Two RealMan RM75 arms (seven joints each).
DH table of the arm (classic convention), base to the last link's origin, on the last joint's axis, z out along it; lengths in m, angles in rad. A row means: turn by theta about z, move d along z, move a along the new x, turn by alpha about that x. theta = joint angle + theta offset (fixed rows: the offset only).
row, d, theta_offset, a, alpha
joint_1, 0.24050, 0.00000, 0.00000, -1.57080
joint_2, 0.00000, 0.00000, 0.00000, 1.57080
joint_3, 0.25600, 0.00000, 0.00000, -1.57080
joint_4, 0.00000, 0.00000, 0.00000, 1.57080
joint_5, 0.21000, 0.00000, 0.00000, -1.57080
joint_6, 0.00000, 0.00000, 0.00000, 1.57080
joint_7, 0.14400, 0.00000, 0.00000, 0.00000
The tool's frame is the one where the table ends.
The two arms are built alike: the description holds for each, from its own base.
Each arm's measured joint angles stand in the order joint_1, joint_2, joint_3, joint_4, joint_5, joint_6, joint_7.
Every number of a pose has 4 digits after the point. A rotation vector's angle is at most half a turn.
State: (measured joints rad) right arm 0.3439 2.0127 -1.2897 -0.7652 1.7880 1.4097 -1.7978; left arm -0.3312 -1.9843 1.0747 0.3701 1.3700 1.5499 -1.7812
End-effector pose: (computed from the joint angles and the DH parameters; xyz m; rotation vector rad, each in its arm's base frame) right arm 0.2372 0.3132 -0.0063 -2.6704 0.5059 0.9330; left arm -0.3048 0.2724 -0.0063 -2.2947 -1.6034 -1.2054
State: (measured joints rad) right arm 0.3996 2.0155 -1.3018 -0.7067 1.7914 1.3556 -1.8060; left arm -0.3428 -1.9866 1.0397 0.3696 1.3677 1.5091 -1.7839
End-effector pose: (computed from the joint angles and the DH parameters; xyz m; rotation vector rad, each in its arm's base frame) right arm 0.2334 0.3263 -0.0161 -2.6670 0.5263 0.9011; left arm -0.3069 0.2824 -0.0030 -2.2353 -1.5919 -1.2058
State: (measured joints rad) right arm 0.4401 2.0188 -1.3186 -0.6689 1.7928 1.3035 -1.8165; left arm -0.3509 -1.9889 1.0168 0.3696 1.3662 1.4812 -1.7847
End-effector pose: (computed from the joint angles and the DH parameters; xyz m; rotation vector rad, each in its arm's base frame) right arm 0.2302 0.3361 -0.0247 -2.6656 0.5305 0.8608; left arm -0.3082 0.2890 -0.0009 -2.1964 -1.5838 -1.2061
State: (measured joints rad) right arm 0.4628 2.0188 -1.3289 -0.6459 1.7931 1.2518 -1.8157; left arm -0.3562 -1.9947 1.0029 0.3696 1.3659 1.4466 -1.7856
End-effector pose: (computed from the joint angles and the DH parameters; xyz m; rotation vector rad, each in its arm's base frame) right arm 0.2312 0.3438 -0.0291 -2.6490 0.5498 0.8174; left arm -0.3100 0.2941 -0.0017 -2.1591 -1.5856 -1.1955
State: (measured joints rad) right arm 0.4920 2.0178 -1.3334 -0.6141 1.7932 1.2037 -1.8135; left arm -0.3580 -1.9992 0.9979 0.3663 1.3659 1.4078 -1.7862
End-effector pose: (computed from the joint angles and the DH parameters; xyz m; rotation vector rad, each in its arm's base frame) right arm 0.2321 0.3524 -0.0330 -2.6317 0.5730 0.7773; left arm -0.3138 0.2971 -0.0039 -2.1225 -1.5972 -1.1720
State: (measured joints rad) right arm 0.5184 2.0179 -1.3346 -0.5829 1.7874 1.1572 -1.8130; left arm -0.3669 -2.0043 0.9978 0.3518 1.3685 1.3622 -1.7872
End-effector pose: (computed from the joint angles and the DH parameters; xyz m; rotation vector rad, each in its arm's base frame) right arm 0.2341 0.3598 -0.0369 -2.6149 0.5942 0.7326; left arm -0.3173 0.3004 -0.0090 -2.0887 -1.6206 -1.1383
